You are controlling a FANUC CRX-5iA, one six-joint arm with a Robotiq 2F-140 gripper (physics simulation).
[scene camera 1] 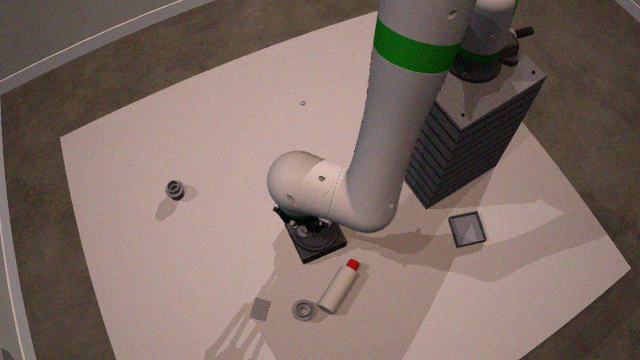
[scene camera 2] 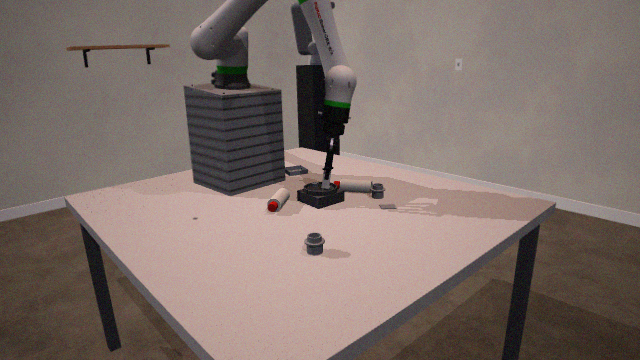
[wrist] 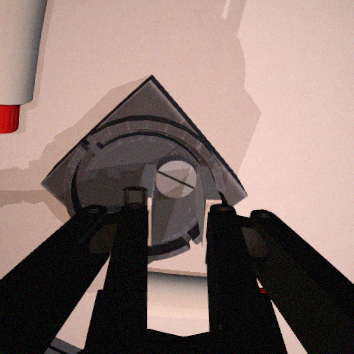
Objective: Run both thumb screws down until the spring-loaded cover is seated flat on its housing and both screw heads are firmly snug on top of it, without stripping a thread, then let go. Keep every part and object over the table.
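Frame: origin at the arm's base, x ahead, y left, z up, level; millimetres.
Seen in the pictures: gripper, between the fingertips: [scene camera 1: 304,230] [scene camera 2: 325,187] [wrist: 175,182]; arm's base, origin of its link: [scene camera 1: 471,59] [scene camera 2: 232,86].
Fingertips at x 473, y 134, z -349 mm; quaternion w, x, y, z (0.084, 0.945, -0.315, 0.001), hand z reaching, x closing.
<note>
Pixels of each thing's top centre, then the offset from my fingertips to it.
- dark square housing, centre of its top: [wrist: 143,200] [scene camera 1: 315,227] [scene camera 2: 320,186] dx -30, dy +0, dz -5 mm
- round grey cover, centre of its top: [wrist: 143,197] [scene camera 1: 315,228] [scene camera 2: 320,187] dx -30, dy +0, dz -10 mm
- thumb screw, centre of its top: [wrist: 175,179] [scene camera 1: 303,231] dx +2, dy +3, dz +1 mm
- white red-capped bottle, centre of its top: [scene camera 1: 340,282] [scene camera 2: 352,179] dx -42, dy +161, dz -11 mm
- flanged bushing, centre of its top: [scene camera 1: 303,308] [scene camera 2: 377,184] dx +68, dy +194, dz -12 mm
- second bushing, centre of its top: [scene camera 2: 314,235] [scene camera 1: 172,185] dx +312, dy -254, dz -12 mm
- flat plate, centre of its top: [scene camera 1: 259,309] [scene camera 2: 387,206] dx +172, dy +150, dz -58 mm
- tray, centre of its top: [scene camera 1: 468,227] [scene camera 2: 295,168] dx -437, dy +133, dz -41 mm
The dark square housing [scene camera 1: 340,240] [scene camera 2: 320,201] [wrist: 150,97] stands on the table, with the round grey cover [wrist: 112,167] inside its ring. My gripper [scene camera 1: 301,229] [scene camera 2: 326,184] [wrist: 175,182] points down over it. In the wrist view its two fingertips are shut on the sides of one thumb screw [wrist: 176,175], a pale round head with a slot running slantwise. The fingers partly hide the cover. The other thumb screw does not show in the wrist view. Whether the cover sits flat, and whether a gap is left under the held head, cannot be told.
A white red-capped bottle [scene camera 1: 340,288] [scene camera 2: 355,186] lies beside a flanged bushing [scene camera 1: 303,310] [scene camera 2: 377,190]. Another bottle [scene camera 2: 278,198] lies across the housing. A second bushing [scene camera 1: 175,190] [scene camera 2: 314,244], flat plate [scene camera 1: 260,309] [scene camera 2: 387,206], tray [scene camera 1: 453,231] and robot pedestal [scene camera 1: 470,155] [scene camera 2: 235,145] stand around.
</note>
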